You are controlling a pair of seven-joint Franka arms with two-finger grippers.
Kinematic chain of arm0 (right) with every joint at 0, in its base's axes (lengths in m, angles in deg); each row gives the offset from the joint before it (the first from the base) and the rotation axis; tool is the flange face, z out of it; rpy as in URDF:
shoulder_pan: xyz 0 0 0.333 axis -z
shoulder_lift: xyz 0 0 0 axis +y
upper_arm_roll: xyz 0 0 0.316 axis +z
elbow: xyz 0.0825 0 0 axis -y
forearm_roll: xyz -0.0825 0 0.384 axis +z
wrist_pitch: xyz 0 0 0 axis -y
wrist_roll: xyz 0.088 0 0 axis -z
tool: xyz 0 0 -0.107 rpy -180 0 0
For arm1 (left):
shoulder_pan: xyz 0 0 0.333 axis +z
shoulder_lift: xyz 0 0 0 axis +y
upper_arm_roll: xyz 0 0 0.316 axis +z
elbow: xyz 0.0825 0 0 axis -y
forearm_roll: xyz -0.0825 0 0.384 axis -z
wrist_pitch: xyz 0 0 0 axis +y
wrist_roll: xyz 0.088 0 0 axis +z
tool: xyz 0 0 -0.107 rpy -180 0 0
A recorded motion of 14 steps. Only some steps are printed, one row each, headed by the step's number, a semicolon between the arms.
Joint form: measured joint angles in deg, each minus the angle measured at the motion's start. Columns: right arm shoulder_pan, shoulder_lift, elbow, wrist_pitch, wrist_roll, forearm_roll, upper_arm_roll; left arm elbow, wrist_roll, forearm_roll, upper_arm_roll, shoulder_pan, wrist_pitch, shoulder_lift.
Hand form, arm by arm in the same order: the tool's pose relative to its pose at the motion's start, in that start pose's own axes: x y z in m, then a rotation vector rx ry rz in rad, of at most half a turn. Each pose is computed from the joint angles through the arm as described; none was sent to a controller.
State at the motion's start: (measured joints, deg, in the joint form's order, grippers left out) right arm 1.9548 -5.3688 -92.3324 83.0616 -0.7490 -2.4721 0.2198; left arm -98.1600 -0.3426 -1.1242 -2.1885 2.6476 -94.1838 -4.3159
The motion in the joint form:
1: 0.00 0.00 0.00 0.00 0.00 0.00 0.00; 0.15 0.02 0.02 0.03 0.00 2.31 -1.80
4: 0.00 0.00 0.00 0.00 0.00 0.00 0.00; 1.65 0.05 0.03 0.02 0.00 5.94 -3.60
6: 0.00 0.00 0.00 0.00 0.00 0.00 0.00; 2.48 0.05 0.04 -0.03 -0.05 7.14 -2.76
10: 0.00 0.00 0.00 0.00 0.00 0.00 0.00; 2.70 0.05 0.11 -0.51 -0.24 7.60 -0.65
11: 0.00 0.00 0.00 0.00 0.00 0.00 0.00; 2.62 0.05 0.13 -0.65 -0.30 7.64 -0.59
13: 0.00 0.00 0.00 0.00 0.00 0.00 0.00; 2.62 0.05 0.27 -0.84 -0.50 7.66 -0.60
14: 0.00 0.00 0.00 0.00 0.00 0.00 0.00; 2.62 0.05 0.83 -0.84 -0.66 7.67 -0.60
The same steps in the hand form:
1: 0.0000 0.0000 0.0000 0.0000 0.0000 0.0000; -0.0129 -0.0002 -0.0144 0.0008 -0.0063 -0.0017
4: 0.0000 0.0000 0.0000 0.0000 0.0000 0.0000; -0.0282 -0.0002 -0.0375 0.0018 -0.0121 -0.0033
6: 0.0000 0.0000 0.0000 0.0000 0.0000 0.0000; -0.0257 0.0006 -0.0350 0.0010 -0.0332 -0.0015
10: 0.0000 0.0000 0.0000 0.0000 0.0000 0.0000; -0.0156 0.0069 -0.0172 -0.0007 -0.0739 0.0110
11: 0.0000 0.0000 0.0000 0.0000 0.0000 0.0000; -0.0155 0.0088 -0.0160 -0.0008 -0.0770 0.0145
13: 0.0000 0.0000 0.0000 0.0000 0.0000 0.0000; -0.0156 0.0127 -0.0161 -0.0027 -0.0771 0.0214
14: 0.0000 0.0000 0.0000 0.0000 0.0000 0.0000; -0.0157 0.0152 -0.0162 -0.0124 -0.0772 0.0244

